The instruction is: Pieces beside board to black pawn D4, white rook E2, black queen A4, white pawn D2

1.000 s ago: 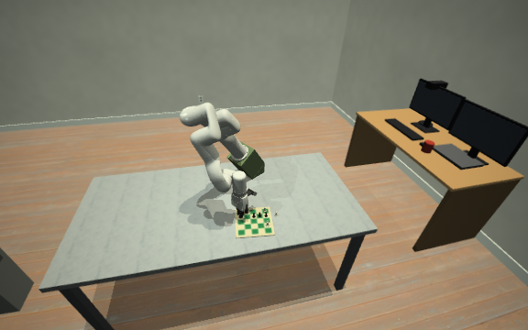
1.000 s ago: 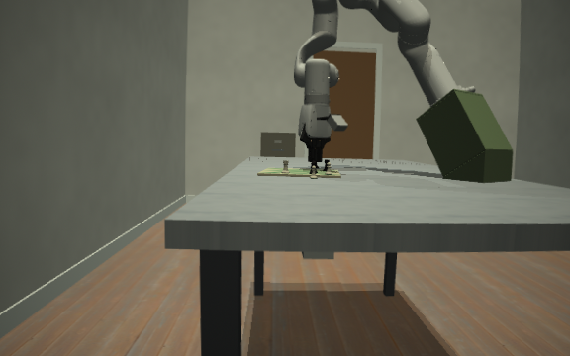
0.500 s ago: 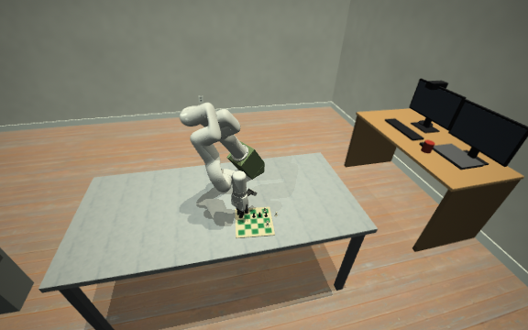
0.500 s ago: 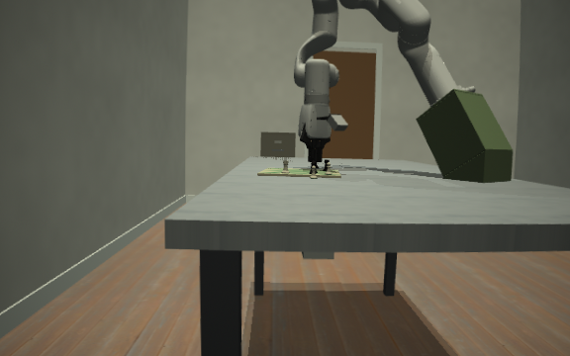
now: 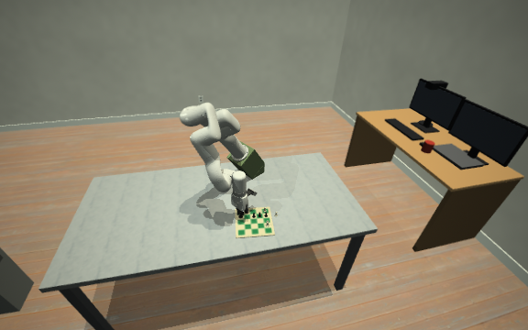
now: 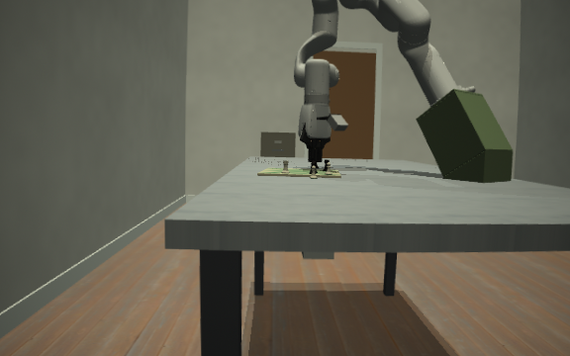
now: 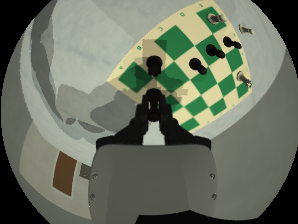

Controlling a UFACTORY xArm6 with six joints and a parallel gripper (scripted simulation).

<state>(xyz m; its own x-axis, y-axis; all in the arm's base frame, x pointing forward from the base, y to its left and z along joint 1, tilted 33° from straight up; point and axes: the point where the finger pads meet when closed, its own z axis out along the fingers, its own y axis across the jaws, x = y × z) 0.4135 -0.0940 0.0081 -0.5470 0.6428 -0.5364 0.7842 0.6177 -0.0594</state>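
Right now the black queen is 10 mm below my hand. From my hand the other things lie so: chessboard (50 mm ahead, 70 mm to the left, 50 mm below); then white rook (100 mm ahead, 140 mm to the left, 30 mm below).
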